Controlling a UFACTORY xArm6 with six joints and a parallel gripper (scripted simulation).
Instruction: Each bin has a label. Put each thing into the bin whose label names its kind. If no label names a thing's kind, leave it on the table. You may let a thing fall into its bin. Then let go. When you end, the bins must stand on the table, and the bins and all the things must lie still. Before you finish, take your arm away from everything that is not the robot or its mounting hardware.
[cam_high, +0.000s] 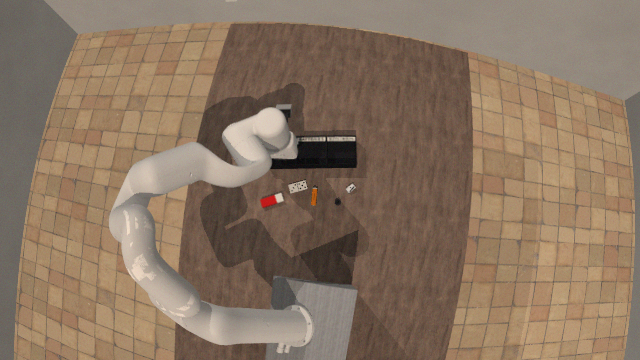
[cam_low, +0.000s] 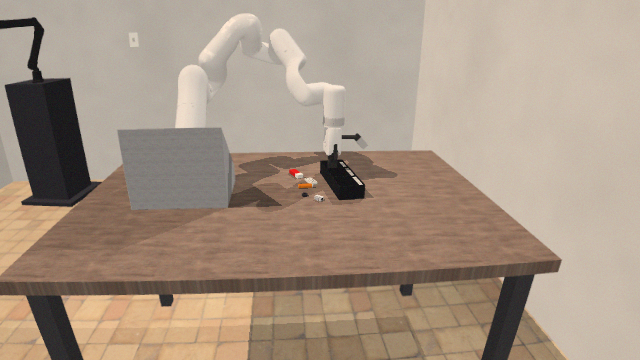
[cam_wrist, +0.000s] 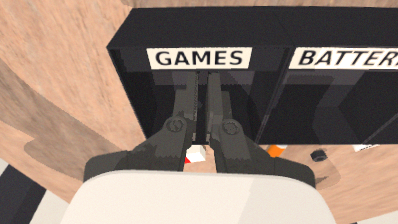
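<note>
Now: the black nut 90 mm behind my hand, 180 mm to the right of it and 30 mm below it. Also, from my hand: white domino: 70 mm behind, 60 mm to the right, 30 mm below; orange battery: 90 mm behind, 120 mm to the right, 30 mm below; eraser: 130 mm behind, 10 mm to the right, 30 mm below.
</note>
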